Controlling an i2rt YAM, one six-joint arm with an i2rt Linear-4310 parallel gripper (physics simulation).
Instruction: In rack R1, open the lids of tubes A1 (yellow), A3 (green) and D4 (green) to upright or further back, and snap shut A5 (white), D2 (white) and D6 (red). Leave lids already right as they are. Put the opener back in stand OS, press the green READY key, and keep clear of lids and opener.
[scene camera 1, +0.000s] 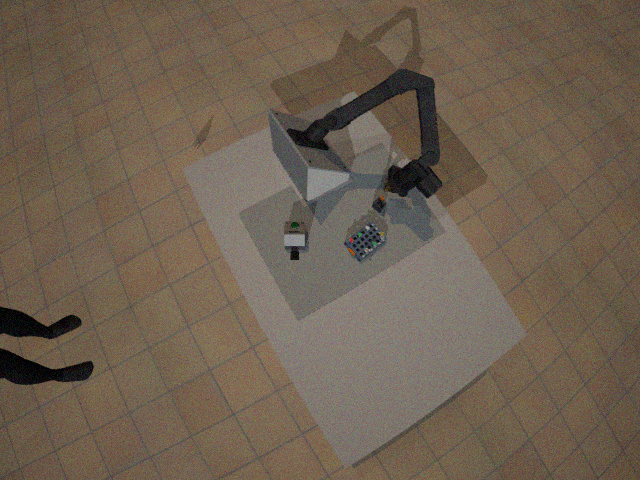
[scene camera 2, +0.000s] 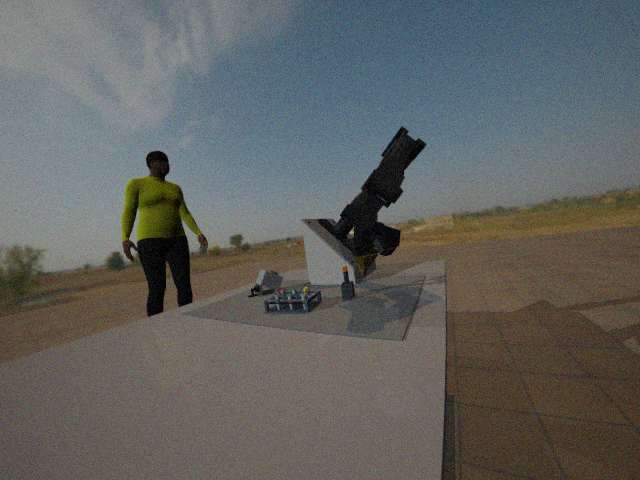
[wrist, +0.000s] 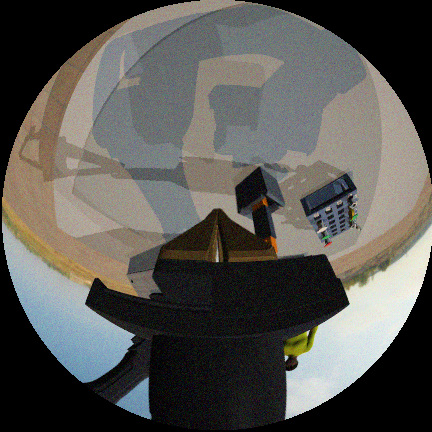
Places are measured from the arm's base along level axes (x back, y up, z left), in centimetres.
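Pixels of known places: gripper, fingertip midpoint: (scene camera 1: 385, 191) (scene camera 2: 362, 274) (wrist: 216, 214); arm's base at its link origin: (scene camera 1: 308, 140) (scene camera 2: 337, 235).
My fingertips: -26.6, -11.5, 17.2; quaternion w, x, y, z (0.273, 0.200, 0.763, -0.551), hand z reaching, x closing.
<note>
Ahead of a thing's pixels: the offset from my fingertips to its top centre, as dx, dy, dz. "spot": to the spot under its first point. Level surfaces: height alone.
My gripper (scene camera 1: 387, 189) (scene camera 2: 360, 276) (wrist: 216, 214) is shut with its tips together and nothing between them. The opener {-2.4, +3.0, -3.9} (scene camera 2: 345, 276) (wrist: 263, 225), dark with an orange top, stands upright in the dark stand OS {-2.6, -1.5, -3.8} (scene camera 1: 378, 205) (scene camera 2: 347, 291) (wrist: 259, 189), beside the fingers and apart from their tips. Rack R1 {-11.4, +0.3, -16.7} (scene camera 2: 289, 306) (wrist: 327, 192), blue-grey, holds tubes with coloured lids, among them a red lid {-9.0, -1.0, -21.4} (scene camera 1: 351, 240) (wrist: 328, 244) and a yellow lid {-12.9, -0.1, -11.0} (scene camera 2: 305, 290). The lids are too small to tell their angles or exact cells. The green READY key {+3.6, +2.9, -36.8} (scene camera 1: 294, 225) is on a small box.
The small box {spot: +1.0, +0.6, -38.5} (scene camera 1: 294, 240) (scene camera 2: 269, 282) with a white face is left of the rack in scene camera 1. The arm's slanted base block (scene camera 1: 325, 183) (scene camera 2: 323, 258) stands behind. A grey mat {dy -5.5} (scene camera 1: 305, 299) lies on the pale table {dy -5.8} (scene camera 1: 403, 335). A person (scene camera 2: 157, 206) stands beyond the table.
</note>
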